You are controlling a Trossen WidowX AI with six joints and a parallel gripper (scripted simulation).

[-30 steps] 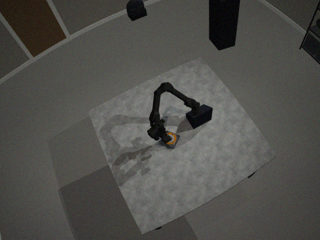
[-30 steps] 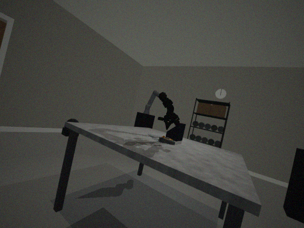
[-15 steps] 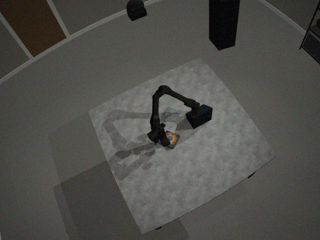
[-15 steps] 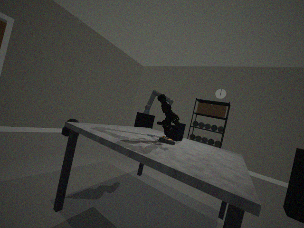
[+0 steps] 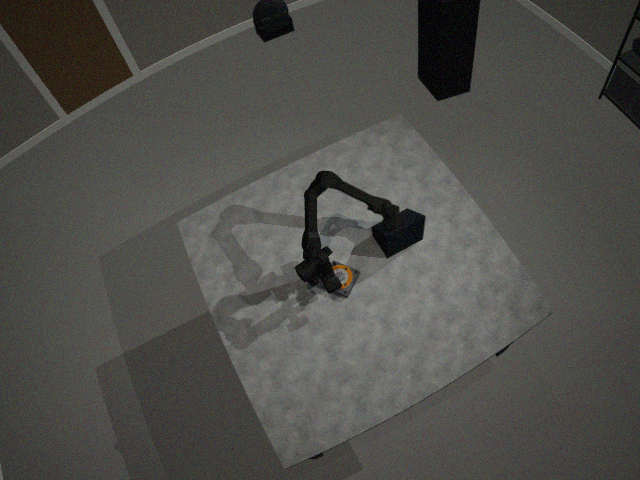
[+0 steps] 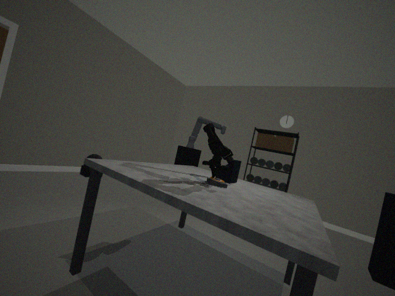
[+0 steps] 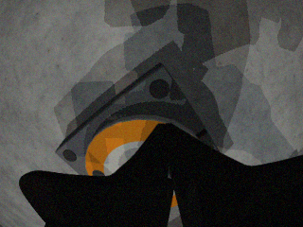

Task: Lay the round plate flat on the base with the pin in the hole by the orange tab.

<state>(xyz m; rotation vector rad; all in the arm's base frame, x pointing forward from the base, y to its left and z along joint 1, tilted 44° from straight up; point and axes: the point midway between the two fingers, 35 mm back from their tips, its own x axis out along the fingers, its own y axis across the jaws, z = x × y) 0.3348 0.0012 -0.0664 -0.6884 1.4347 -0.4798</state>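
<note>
The round plate lies 30 mm behind my gripper tip and 10 mm below it. The rest, counted from my gripper tip: square grey base: 50 mm behind, 10 mm to the left, 20 mm below.
</note>
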